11 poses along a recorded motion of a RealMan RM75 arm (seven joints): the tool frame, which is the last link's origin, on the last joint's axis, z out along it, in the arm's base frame.
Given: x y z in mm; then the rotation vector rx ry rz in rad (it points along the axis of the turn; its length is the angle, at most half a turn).
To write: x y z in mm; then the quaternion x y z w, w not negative. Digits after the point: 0 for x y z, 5 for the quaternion.
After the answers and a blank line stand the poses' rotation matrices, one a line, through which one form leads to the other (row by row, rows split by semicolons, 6 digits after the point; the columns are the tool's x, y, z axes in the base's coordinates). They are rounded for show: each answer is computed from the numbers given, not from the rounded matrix.
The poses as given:
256, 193, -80, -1.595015, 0.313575, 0.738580
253, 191, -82, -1.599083, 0.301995, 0.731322
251, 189, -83, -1.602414, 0.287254, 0.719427
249, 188, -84, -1.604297, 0.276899, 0.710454
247, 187, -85, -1.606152, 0.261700, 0.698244
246, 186, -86, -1.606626, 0.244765, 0.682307
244, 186, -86, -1.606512, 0.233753, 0.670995
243, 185, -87, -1.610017, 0.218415, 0.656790
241, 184, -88, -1.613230, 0.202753, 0.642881
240, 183, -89, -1.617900, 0.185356, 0.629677
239, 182, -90, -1.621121, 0.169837, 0.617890
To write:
256, 193, -80, -0.69572, 0.13678, 0.32216, 0.62728
253, 191, -82, -0.69764, 0.13175, 0.31906, 0.62781
251, 189, -83, -0.69956, 0.12541, 0.31408, 0.62948
249, 188, -84, -0.70078, 0.12095, 0.31033, 0.63085
247, 187, -85, -0.70219, 0.11441, 0.30526, 0.63298
246, 186, -86, -0.70329, 0.10714, 0.29868, 0.63616
244, 186, -86, -0.70389, 0.10242, 0.29400, 0.63845
243, 185, -87, -0.70588, 0.09576, 0.28796, 0.64004
241, 184, -88, -0.70773, 0.08895, 0.28203, 0.64161
240, 183, -89, -0.71004, 0.08135, 0.27634, 0.64254
239, 182, -90, -0.71176, 0.07457, 0.27129, 0.64361

0.755016 -0.594481 -0.276664; 0.213852 -0.175613 0.960951; -0.619853 -0.784699 -0.005460
0.761687 -0.584445 -0.279743; 0.216782 -0.176996 0.960041; -0.610605 -0.791894 -0.008119
0.771255 -0.570869 -0.281556; 0.219951 -0.176068 0.959490; -0.597316 -0.801941 -0.010231
0.778126 -0.561073 -0.282342; 0.222030 -0.174786 0.959246; -0.587556 -0.809103 -0.011430
0.787450 -0.547124 -0.283862; 0.225772 -0.172499 0.958786; -0.573541 -0.819085 -0.012310
0.798625 -0.530716 -0.283792; 0.229301 -0.167653 0.958808; -0.556434 -0.830802 -0.012198
0.806155 -0.519584 -0.283103; 0.231219 -0.163789 0.959016; -0.544658 -0.838574 -0.011901
0.815824 -0.503794 -0.283942; 0.233417 -0.162359 0.958726; -0.529101 -0.848429 -0.014863
0.825089 -0.487815 -0.285068; 0.236009 -0.160851 0.958346; -0.513349 -0.858000 -0.017588
0.834033 -0.470643 -0.287897; 0.239604 -0.161056 0.957419; -0.496970 -0.867500 -0.021558
0.841685 -0.455358 -0.290200; 0.243059 -0.160407 0.956657; -0.482171 -0.875739 -0.024334

